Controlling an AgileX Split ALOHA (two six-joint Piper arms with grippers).
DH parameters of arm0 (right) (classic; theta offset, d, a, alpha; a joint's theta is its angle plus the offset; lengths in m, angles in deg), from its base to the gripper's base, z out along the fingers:
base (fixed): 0 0 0 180
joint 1: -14.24 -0.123 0 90
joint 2: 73.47 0 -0.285 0
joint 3: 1.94 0 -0.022 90
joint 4: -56.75 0.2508 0 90
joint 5: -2.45 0 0.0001 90
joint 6: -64.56 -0.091 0 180
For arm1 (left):
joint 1: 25.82 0.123 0 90
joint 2: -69.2 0 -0.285 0
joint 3: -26.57 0 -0.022 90
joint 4: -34.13 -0.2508 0 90
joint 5: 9.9 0 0.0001 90
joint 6: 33.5 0.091 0 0
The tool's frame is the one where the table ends.
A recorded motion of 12 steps. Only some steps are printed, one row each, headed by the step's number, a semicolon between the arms.
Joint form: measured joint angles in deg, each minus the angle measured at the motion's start. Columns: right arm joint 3, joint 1, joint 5, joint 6, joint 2, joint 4; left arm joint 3, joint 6, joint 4, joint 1, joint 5, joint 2.
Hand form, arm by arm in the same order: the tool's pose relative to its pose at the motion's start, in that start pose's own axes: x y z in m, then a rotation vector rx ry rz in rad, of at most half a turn. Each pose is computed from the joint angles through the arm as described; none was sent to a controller.
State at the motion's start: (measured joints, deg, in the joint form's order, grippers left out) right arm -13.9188 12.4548 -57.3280 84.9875 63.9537 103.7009; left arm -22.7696 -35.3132 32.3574 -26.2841 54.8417 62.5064
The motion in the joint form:
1: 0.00 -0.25 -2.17 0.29 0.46 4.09; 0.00 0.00 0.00 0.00 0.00 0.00
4: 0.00 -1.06 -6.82 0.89 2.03 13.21; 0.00 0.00 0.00 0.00 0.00 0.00
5: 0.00 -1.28 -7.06 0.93 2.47 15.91; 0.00 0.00 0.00 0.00 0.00 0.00
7: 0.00 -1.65 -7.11 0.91 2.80 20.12; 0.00 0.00 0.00 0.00 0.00 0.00
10: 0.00 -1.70 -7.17 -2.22 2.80 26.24; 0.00 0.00 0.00 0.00 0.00 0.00
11: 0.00 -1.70 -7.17 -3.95 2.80 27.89; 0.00 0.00 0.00 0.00 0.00 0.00
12: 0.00 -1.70 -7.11 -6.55 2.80 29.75; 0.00 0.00 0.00 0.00 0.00 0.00
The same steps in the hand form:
1: 0.0016 0.0058 0.0036 -0.0707 0.0224 0.0317; 0.0000 0.0000 0.0000 0.0000 0.0000 0.0000
4: 0.0046 0.0176 0.0142 -0.2289 0.0750 0.1013; 0.0000 0.0000 0.0000 0.0000 0.0000 0.0000
5: 0.0036 0.0203 0.0170 -0.2680 0.0711 0.1251; 0.0000 0.0000 0.0000 0.0000 0.0000 0.0000
7: 0.0015 0.0259 0.0192 -0.3272 0.0561 0.1598; 0.0000 0.0000 0.0000 0.0000 0.0000 0.0000
10: -0.0031 0.0333 0.0167 -0.4146 0.0333 0.2632; 0.0000 0.0000 0.0000 0.0000 0.0000 0.0000
11: -0.0044 0.0351 0.0158 -0.4384 0.0308 0.3064; 0.0000 0.0000 0.0000 0.0000 0.0000 0.0000
12: -0.0060 0.0371 0.0148 -0.4650 0.0307 0.3663; 0.0000 0.0000 0.0000 0.0000 0.0000 0.0000

